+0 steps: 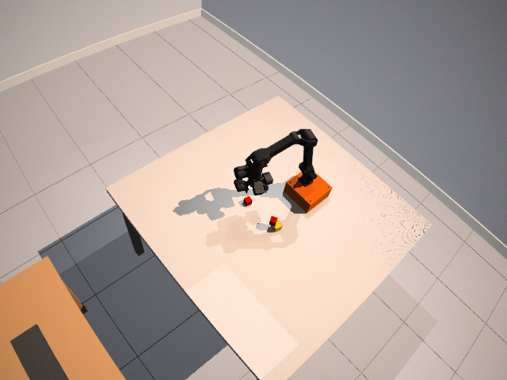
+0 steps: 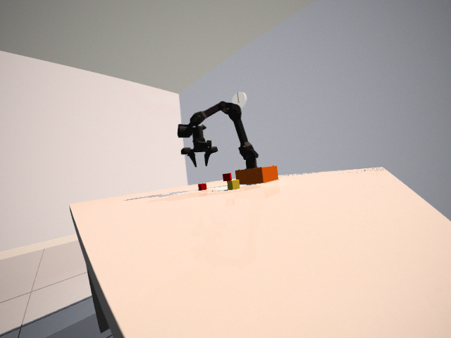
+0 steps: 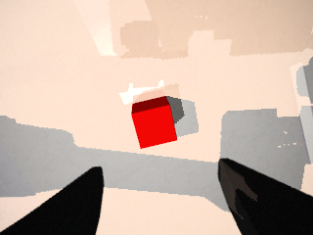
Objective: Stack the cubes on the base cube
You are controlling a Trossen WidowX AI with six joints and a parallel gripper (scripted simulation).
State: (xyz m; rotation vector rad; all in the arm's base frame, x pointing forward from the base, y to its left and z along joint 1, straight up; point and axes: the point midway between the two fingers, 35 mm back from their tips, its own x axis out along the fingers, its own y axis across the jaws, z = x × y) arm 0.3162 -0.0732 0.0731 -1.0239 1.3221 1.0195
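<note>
Now: the yellow base cube 19 cm to the left of my gripper tip, 10 cm below it and 4 cm behind it.
</note>
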